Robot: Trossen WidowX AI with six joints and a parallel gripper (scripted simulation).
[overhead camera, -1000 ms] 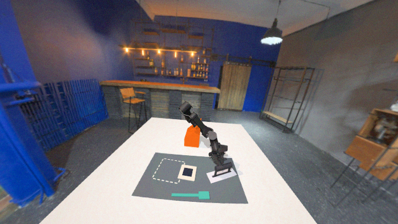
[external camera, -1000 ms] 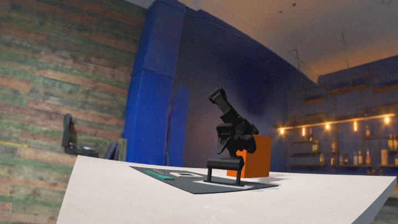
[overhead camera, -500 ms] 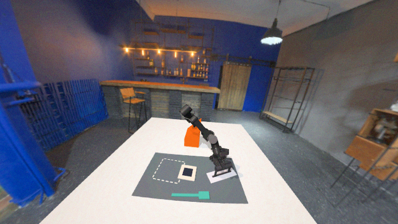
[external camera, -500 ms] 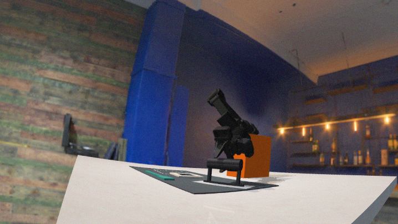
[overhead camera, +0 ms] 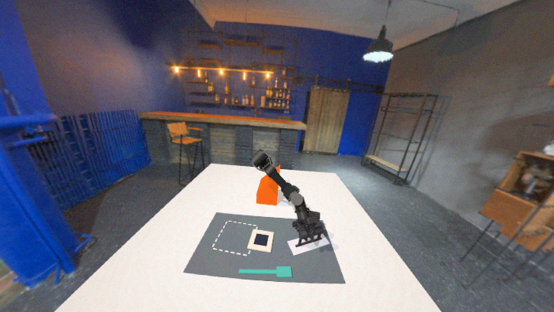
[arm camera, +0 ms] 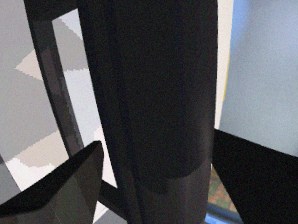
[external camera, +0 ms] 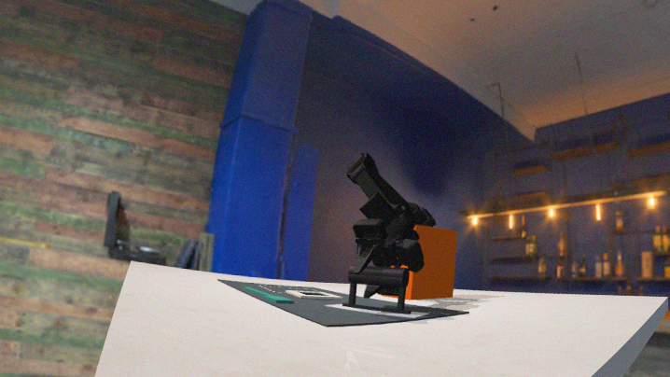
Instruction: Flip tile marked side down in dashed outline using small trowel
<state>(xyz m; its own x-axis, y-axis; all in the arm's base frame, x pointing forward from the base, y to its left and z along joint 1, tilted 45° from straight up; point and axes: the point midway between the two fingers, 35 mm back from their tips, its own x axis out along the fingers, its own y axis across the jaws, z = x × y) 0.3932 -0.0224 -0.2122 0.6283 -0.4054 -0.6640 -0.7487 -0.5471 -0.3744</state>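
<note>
My gripper tip is now 20 mm past the trowel, 10 mm to the left of it and 10 mm above it. The rest, counted from my gripper tip: dark grey mat: 190 mm to the right, 70 mm below, 50 mm behind; then tile: 220 mm to the right, 60 mm behind, 50 mm below; then teal spatula-shaped tool: 190 mm to the right, 100 mm ahead, 50 mm below.
</note>
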